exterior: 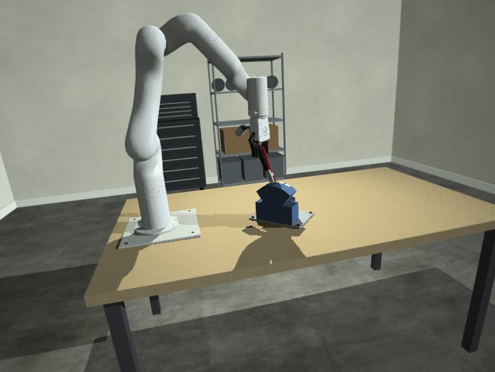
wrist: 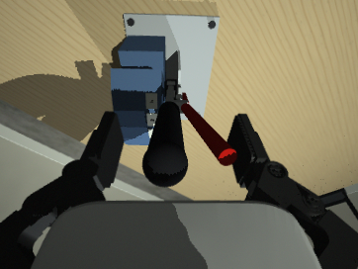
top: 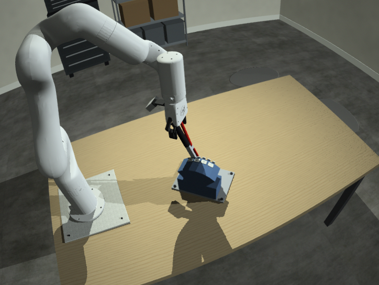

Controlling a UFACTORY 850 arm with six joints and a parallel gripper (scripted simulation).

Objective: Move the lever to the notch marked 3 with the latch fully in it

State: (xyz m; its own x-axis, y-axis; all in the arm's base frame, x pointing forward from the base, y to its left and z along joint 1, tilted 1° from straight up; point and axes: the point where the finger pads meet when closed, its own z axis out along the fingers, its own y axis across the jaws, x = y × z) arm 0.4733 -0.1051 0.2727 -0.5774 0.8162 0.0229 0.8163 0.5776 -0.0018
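The red bar is 100 mm below my hand, 40 mm ahead of it and 30 mm to the right of it.
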